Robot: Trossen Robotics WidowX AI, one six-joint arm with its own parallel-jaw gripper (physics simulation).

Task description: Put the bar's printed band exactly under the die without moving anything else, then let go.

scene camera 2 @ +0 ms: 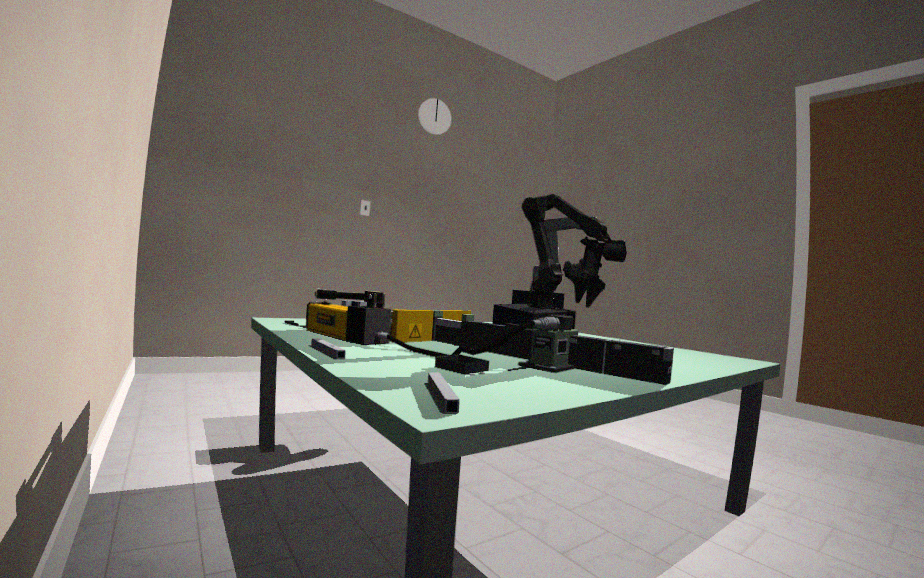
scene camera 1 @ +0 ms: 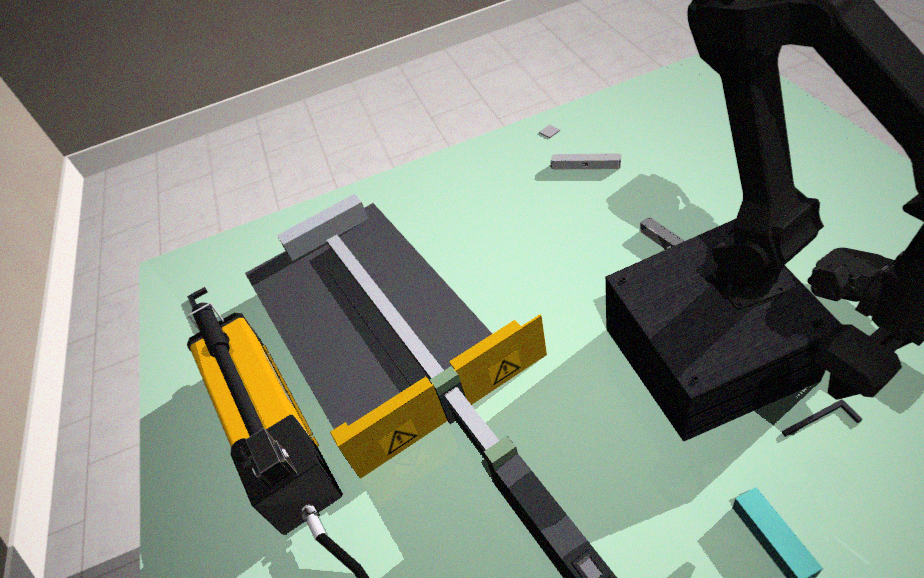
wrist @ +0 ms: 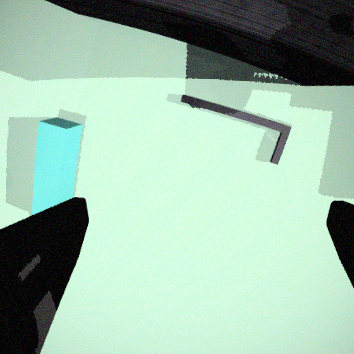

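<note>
My gripper is open and empty, high above the table beside the arm's base. Its two black fingers stand wide apart in the wrist view. A long pale grey bar lies over a dark bed, passes through a gap in the yellow guard and runs towards a dark rail. Its printed band cannot be made out. A green-grey press head stands at the rail in scene camera 2; the die cannot be made out. A turquoise block lies on the table, left of my fingers in the wrist view.
A black L-shaped key lies near the arm's base. A yellow pump with a hose stands beside the yellow guard. Short grey pieces lie on the table.
</note>
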